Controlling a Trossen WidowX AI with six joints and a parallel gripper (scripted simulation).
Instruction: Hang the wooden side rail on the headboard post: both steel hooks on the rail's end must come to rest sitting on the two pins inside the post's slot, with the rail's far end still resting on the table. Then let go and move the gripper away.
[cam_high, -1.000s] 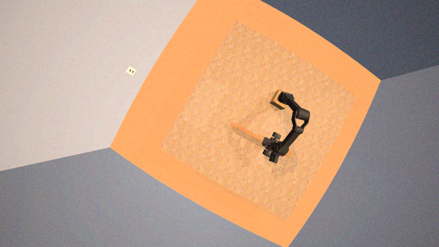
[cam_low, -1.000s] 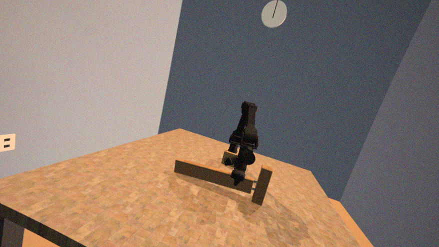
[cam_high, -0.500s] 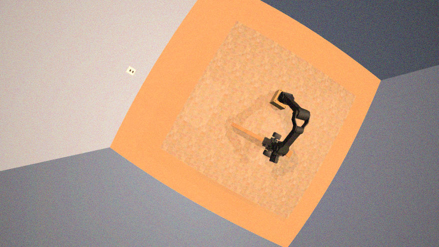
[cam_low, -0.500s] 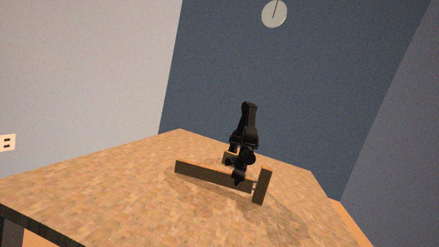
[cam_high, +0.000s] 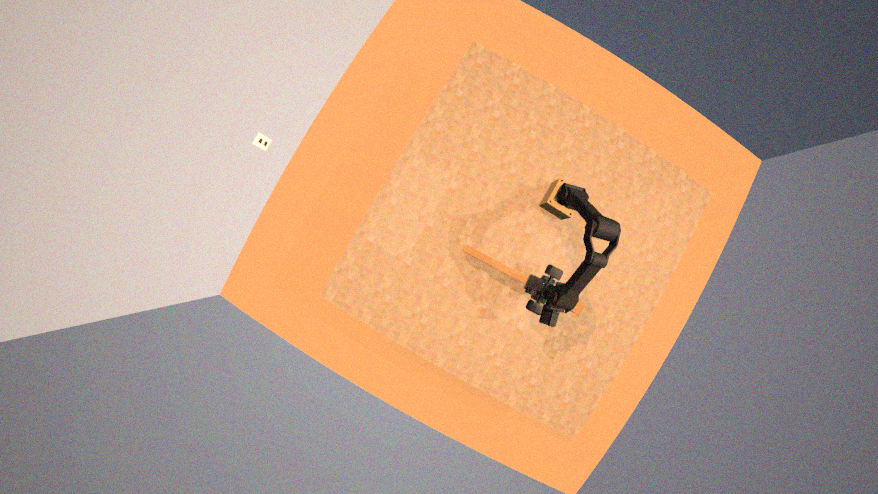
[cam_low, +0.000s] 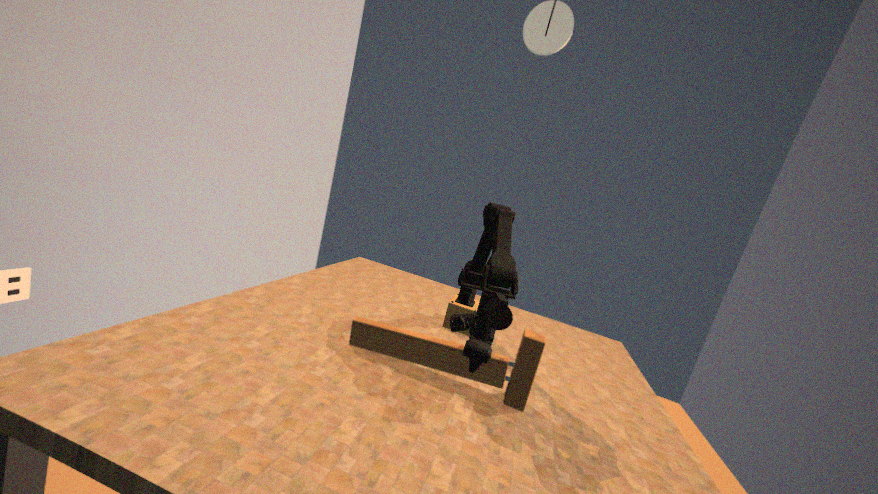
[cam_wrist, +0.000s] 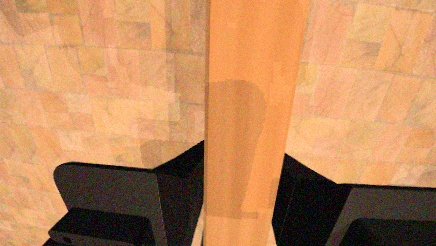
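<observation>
My gripper tip is 12 cm to the right of the headboard post and 4 cm below it.
</observation>
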